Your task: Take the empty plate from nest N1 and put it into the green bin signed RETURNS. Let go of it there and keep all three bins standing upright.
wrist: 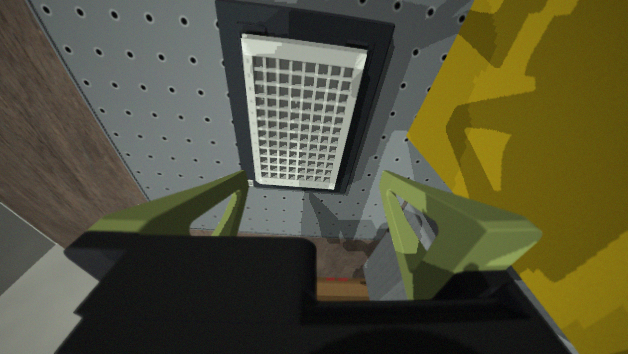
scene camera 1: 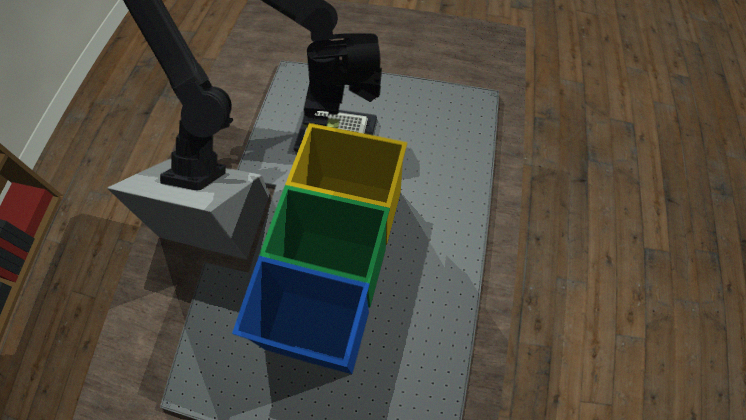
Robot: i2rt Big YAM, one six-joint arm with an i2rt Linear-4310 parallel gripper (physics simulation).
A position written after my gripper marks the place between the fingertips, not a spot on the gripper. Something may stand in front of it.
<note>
I see my gripper [scene camera 1: 326, 119], a yellow bin [scene camera 1: 357, 166], a white gridded plate [wrist: 301, 95], a blue bin [scene camera 1: 316, 317] and a green bin [scene camera 1: 335, 235].
The yellow bin also shows in the wrist view [wrist: 520, 115]. My gripper also shows in the wrist view [wrist: 314, 177]. The wrist view misses the blue bin: it is out of frame. The wrist view does not show the green bin: it is out of frame.
</note>
